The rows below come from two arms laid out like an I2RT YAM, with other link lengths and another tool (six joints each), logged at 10 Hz.
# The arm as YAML. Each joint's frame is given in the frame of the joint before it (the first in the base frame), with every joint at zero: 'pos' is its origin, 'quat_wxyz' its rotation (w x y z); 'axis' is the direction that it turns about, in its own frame. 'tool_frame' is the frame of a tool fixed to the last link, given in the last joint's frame.
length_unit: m
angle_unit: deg
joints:
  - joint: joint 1
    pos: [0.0, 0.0, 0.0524]
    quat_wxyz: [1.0, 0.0, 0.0, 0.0]
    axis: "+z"
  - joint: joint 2
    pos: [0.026, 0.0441, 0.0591]
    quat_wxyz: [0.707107, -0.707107, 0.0, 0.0]
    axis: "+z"
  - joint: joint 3
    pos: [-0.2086, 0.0, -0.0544]
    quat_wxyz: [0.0, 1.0, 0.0, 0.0]
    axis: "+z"
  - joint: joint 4
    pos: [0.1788, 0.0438, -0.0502]
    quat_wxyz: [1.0, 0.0, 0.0, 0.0]
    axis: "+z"
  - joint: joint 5
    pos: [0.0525, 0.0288, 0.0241]
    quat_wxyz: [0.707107, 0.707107, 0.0, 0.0]
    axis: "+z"
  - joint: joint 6
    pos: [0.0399, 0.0, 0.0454]
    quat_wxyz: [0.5, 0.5, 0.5, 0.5]
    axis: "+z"
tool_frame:
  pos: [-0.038, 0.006, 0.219]
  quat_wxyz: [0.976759, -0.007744, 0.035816, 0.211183]
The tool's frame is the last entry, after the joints.
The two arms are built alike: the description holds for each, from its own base.
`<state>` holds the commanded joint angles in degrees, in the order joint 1, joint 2, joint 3, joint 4, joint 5, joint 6, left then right.
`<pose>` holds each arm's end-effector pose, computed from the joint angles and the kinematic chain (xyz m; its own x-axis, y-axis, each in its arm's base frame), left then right.
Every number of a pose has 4 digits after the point.
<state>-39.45 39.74 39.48 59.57 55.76 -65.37 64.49 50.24 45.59 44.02 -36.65 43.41</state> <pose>0.0293 -0.2733 0.4383 -0.9265 0.2921 -0.2370 0.0533 -0.5217 -0.8515 -0.0658 0.3168 0.4581 0.6198 0.4956 -0.6085 -0.7513 0.1505 -0.6426</pose>
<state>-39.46 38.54 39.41 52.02 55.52 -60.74 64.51 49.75 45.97 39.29 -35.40 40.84</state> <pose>0.0411 -0.2800 0.4237 -0.9423 0.2648 -0.2046 0.0552 -0.4800 -0.8756 -0.0577 0.3261 0.4477 0.6359 0.4440 -0.6313 -0.7477 0.1516 -0.6465</pose>
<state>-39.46 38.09 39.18 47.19 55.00 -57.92 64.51 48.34 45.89 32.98 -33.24 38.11</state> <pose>0.0510 -0.2850 0.4120 -0.9539 0.2452 -0.1732 0.0467 -0.4487 -0.8925 -0.0461 0.3351 0.4326 0.6480 0.3713 -0.6650 -0.7491 0.1529 -0.6446</pose>
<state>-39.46 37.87 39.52 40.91 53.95 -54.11 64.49 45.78 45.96 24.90 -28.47 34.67</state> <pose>0.0646 -0.2905 0.3991 -0.9672 0.2126 -0.1388 0.0403 -0.4110 -0.9108 -0.0249 0.3419 0.4172 0.6646 0.2653 -0.6985 -0.7462 0.1871 -0.6389</pose>
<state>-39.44 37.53 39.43 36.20 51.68 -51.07 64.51 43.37 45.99 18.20 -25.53 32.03</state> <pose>0.0802 -0.2931 0.3897 -0.9804 0.1653 -0.1072 0.0350 -0.3892 -0.9205 -0.0127 0.3436 0.4015 0.6738 0.1836 -0.7157 -0.7385 0.1980 -0.6445</pose>
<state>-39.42 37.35 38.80 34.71 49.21 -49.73 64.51 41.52 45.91 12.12 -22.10 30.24</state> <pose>0.0933 -0.2931 0.3861 -0.9887 0.1222 -0.0864 0.0325 -0.3885 -0.9209 0.0025 0.3454 0.3839 0.6686 0.0958 -0.7374 -0.7379 0.2081 -0.6420</pose>
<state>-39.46 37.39 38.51 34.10 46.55 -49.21 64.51 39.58 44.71 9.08 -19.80 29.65</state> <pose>0.1056 -0.2918 0.3866 -0.9945 0.0811 -0.0662 0.0286 -0.3973 -0.9172 0.0117 0.3438 0.3708 0.6589 0.0444 -0.7509 -0.7399 0.2179 -0.6364</pose>
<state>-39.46 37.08 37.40 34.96 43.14 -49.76 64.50 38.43 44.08 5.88 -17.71 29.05</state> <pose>0.1191 -0.2880 0.3890 -0.9987 0.0352 -0.0381 0.0197 -0.4210 -0.9068 0.0210 0.3436 0.3566 0.6465 -0.0105 -0.7628 -0.7426 0.2208 -0.6324</pose>
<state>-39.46 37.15 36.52 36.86 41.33 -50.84 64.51 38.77 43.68 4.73 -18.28 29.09</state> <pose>0.1252 -0.2852 0.3926 -0.9996 0.0169 -0.0228 0.0130 -0.4437 -0.8961 0.0197 0.3465 0.3458 0.6365 -0.0274 -0.7708 -0.7530 0.1940 -0.6288</pose>
